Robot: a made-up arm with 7 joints. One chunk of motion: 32 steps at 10 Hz.
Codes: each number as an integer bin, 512 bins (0 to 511) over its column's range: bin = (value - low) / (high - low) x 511, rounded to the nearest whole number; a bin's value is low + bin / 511 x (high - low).
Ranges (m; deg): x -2..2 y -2..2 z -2..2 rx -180..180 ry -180..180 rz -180..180
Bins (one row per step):
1: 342 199 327 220 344 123
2: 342 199 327 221 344 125
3: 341 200 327 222 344 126
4: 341 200 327 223 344 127
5: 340 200 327 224 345 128
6: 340 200 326 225 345 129
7: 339 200 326 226 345 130
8: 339 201 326 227 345 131
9: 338 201 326 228 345 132
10: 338 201 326 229 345 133
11: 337 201 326 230 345 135
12: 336 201 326 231 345 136
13: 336 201 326 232 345 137
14: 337 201 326 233 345 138
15: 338 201 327 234 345 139
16: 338 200 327 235 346 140
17: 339 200 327 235 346 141
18: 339 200 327 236 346 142
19: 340 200 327 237 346 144
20: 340 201 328 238 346 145
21: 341 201 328 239 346 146
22: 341 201 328 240 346 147
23: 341 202 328 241 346 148
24: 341 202 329 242 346 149
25: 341 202 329 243 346 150
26: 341 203 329 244 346 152
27: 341 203 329 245 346 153
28: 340 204 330 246 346 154
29: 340 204 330 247 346 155
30: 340 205 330 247 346 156
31: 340 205 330 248 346 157
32: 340 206 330 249 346 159
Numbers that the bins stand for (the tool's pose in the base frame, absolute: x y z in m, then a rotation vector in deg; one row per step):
1: 0.6771 -0.4423 0.5597 -25.01 62.35 -93.35
2: 0.6771 -0.4423 0.5597 -24.31 62.35 -91.94
3: 0.6693 -0.4344 0.5597 -23.60 62.35 -91.23
4: 0.6693 -0.4344 0.5597 -22.90 62.35 -90.53
5: 0.6614 -0.4344 0.5597 -22.19 63.05 -89.82
6: 0.6614 -0.4344 0.5519 -21.49 63.05 -89.12
7: 0.6536 -0.4344 0.5519 -20.78 63.05 -88.41
8: 0.6536 -0.4266 0.5519 -20.08 63.05 -87.71
9: 0.6458 -0.4266 0.5519 -19.37 63.05 -87.01
10: 0.6458 -0.4266 0.5519 -18.67 63.05 -86.30
11: 0.6380 -0.4266 0.5519 -17.96 63.05 -84.89
12: 0.6301 -0.4266 0.5519 -17.26 63.05 -84.19
13: 0.6301 -0.4266 0.5519 -16.56 63.05 -83.48
14: 0.6380 -0.4266 0.5519 -15.85 63.05 -82.78
15: 0.6458 -0.4266 0.5597 -15.15 63.05 -82.07
16: 0.6458 -0.4344 0.5597 -14.44 63.76 -81.37
17: 0.6536 -0.4344 0.5597 -14.44 63.76 -80.67
18: 0.6536 -0.4344 0.5597 -13.74 63.76 -79.96
19: 0.6614 -0.4344 0.5597 -13.03 63.76 -78.55
20: 0.6614 -0.4266 0.5675 -12.33 63.76 -77.85
21: 0.6693 -0.4266 0.5675 -11.62 63.76 -77.14
22: 0.6693 -0.4266 0.5675 -10.92 63.76 -76.44
23: 0.6693 -0.4188 0.5675 -10.22 63.76 -75.73
24: 0.6693 -0.4188 0.5753 -9.51 63.76 -75.03
25: 0.6693 -0.4188 0.5753 -8.81 63.76 -74.32
26: 0.6693 -0.4110 0.5753 -8.10 63.76 -72.92
27: 0.6693 -0.4110 0.5753 -7.40 63.76 -72.21
28: 0.6614 -0.4031 0.5832 -6.69 63.76 -71.51
29: 0.6614 -0.4031 0.5832 -5.99 63.76 -70.80
30: 0.6614 -0.3953 0.5832 -5.99 63.76 -70.10
31: 0.6614 -0.3953 0.5832 -5.28 63.76 -69.39
32: 0.6614 -0.3875 0.5832 -4.58 63.76 -67.98

